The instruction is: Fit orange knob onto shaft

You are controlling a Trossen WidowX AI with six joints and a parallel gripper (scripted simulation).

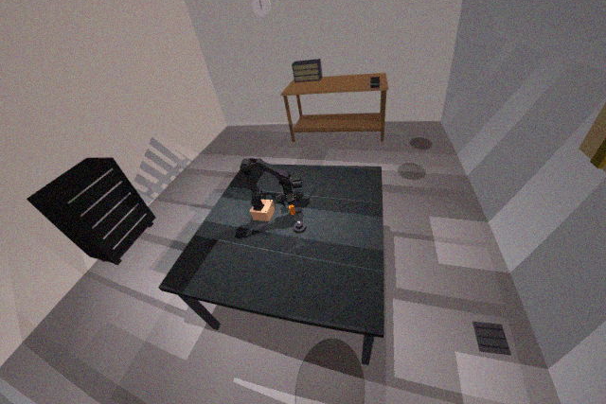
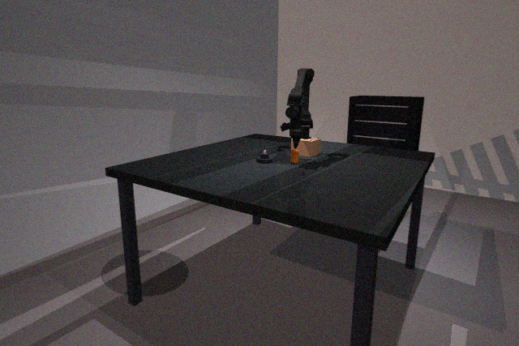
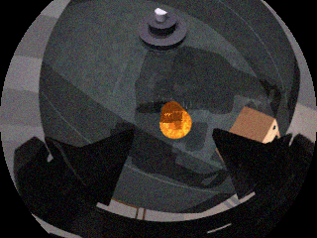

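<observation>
The orange knob is 40 mm below my gripper tip. Also, from my gripper tip: round pedestal: 90 mm ahead, 130 mm to the right, 50 mm below.
</observation>
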